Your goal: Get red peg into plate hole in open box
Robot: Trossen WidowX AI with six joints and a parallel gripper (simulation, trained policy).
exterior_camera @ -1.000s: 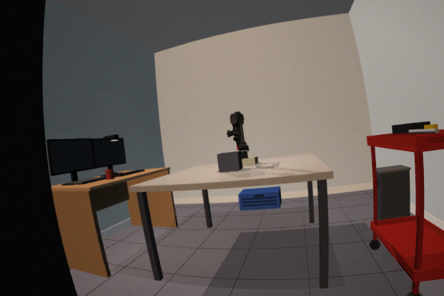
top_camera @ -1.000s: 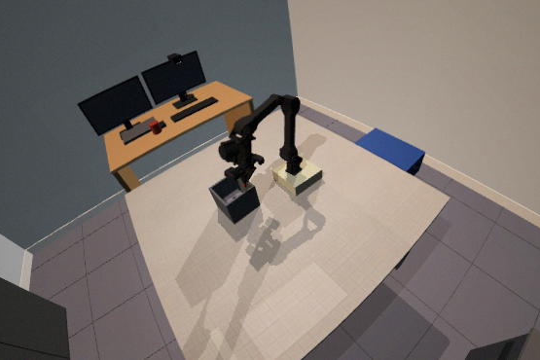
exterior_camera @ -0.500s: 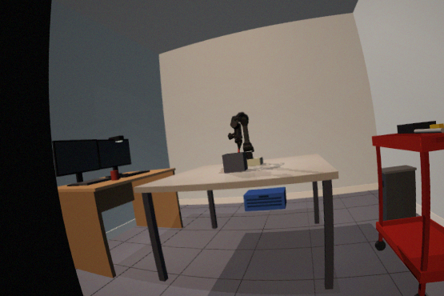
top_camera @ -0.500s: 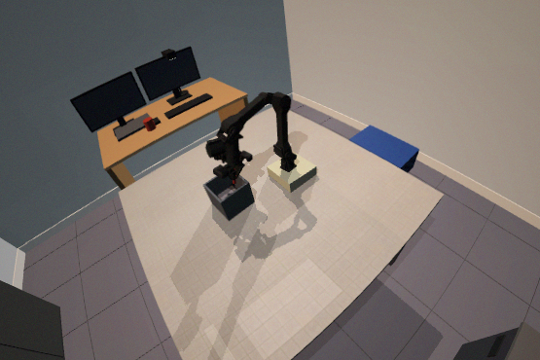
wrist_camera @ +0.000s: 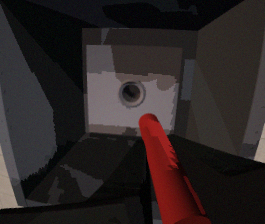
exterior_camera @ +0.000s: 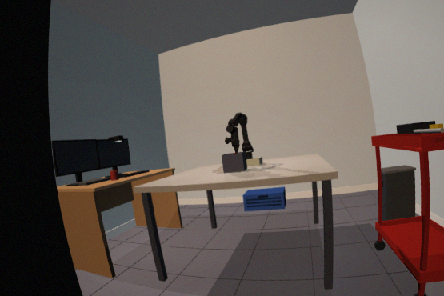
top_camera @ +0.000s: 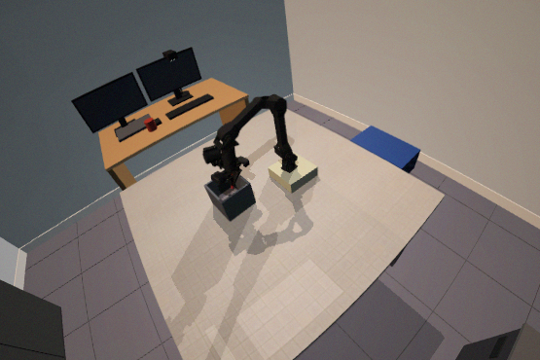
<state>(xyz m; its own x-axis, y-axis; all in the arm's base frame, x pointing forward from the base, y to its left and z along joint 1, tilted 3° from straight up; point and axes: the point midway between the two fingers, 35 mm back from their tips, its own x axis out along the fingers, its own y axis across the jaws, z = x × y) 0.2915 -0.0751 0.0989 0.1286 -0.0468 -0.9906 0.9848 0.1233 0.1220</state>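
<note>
My gripper tip is now 20 mm below the red peg. From my gripper tip the other things lie so: plate (80 mm below, 20 mm to the right, 20 mm ahead).
</note>
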